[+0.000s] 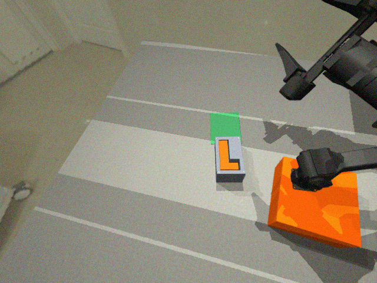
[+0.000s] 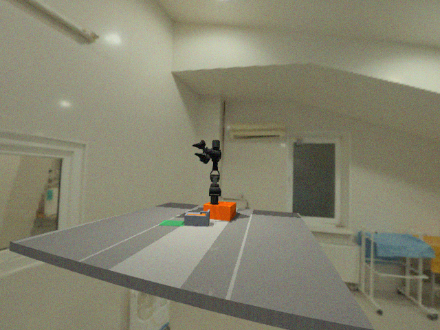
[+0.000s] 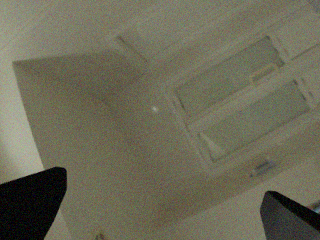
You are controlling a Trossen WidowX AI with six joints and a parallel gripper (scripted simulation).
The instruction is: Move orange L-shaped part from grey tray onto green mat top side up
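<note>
The orange L-shaped part is 7 cm ahead of my gripper tip, 8 cm to the left of it and 44 cm below it. Also, from my gripper tip: green mat: 9 cm ahead, 9 cm to the right, 50 cm below.
</note>
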